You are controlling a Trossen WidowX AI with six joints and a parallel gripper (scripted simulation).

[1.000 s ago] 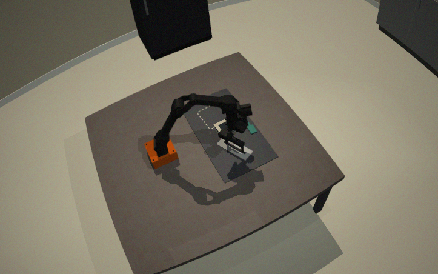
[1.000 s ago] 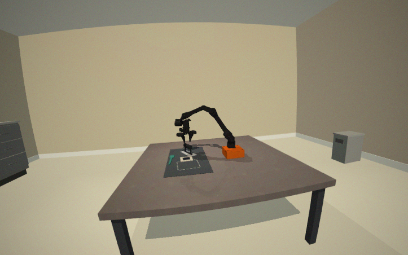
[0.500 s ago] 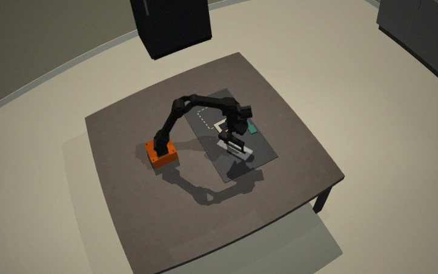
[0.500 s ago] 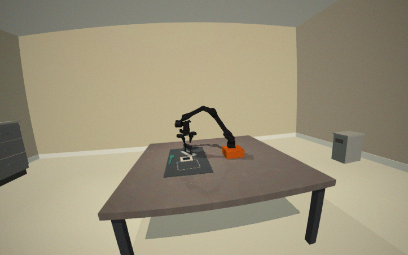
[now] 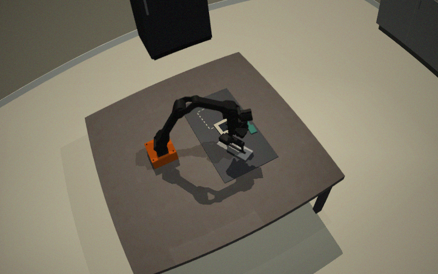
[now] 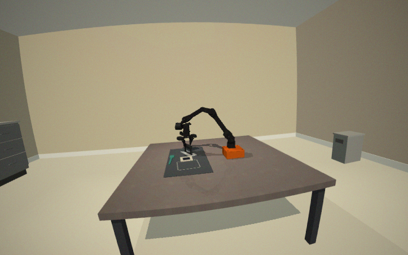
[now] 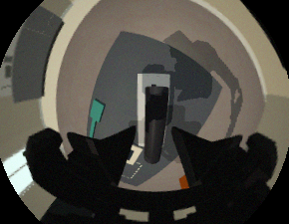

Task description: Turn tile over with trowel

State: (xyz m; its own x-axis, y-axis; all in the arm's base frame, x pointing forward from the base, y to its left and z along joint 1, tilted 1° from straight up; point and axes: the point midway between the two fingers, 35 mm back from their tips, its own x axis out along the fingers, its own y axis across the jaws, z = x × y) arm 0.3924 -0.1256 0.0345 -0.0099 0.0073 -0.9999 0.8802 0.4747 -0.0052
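Right now my gripper tip is 10 mm short of the small trowel, 20 mm to the left of it and 40 mm above it. From my gripper tip the other things lie so: tile (10 mm ahead, 160 mm to the left, 70 mm below); teal trowel (150 mm ahead, 120 mm to the left, 70 mm below).
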